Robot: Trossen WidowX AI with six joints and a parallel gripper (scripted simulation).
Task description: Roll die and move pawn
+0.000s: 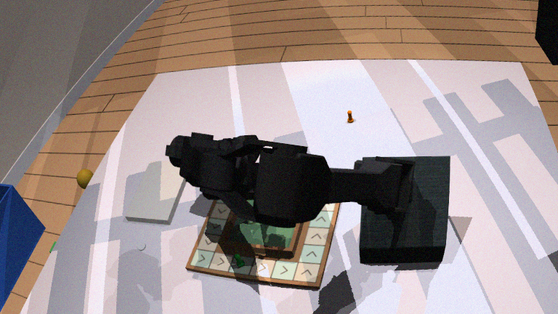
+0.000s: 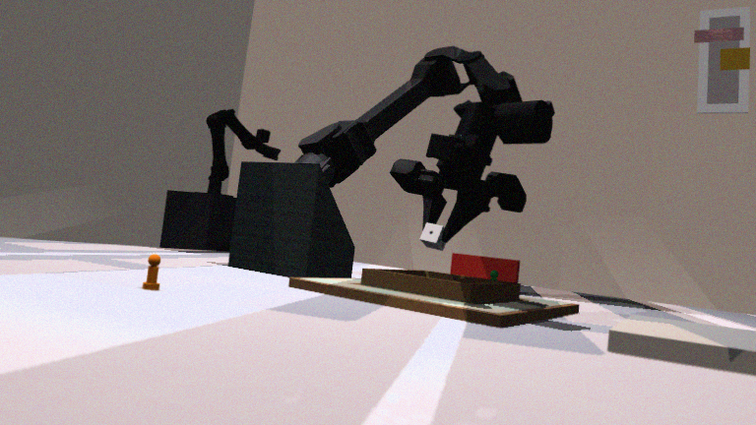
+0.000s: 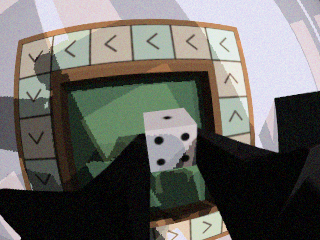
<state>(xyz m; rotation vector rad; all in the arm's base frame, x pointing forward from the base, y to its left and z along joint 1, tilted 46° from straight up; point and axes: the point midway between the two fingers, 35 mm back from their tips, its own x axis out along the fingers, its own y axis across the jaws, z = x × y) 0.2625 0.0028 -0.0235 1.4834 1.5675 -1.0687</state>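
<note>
The green pawn is 12 cm to the left of my gripper tip, 5 cm below it and 5 cm ahead of it. From my gripper tip the other things lie so: orange pawn (32 cm to the right, 14 cm behind, 7 cm below); then green tray (7 cm below, 2 cm to the left, 1 cm ahead); then die (right at my gripper tip).
</note>
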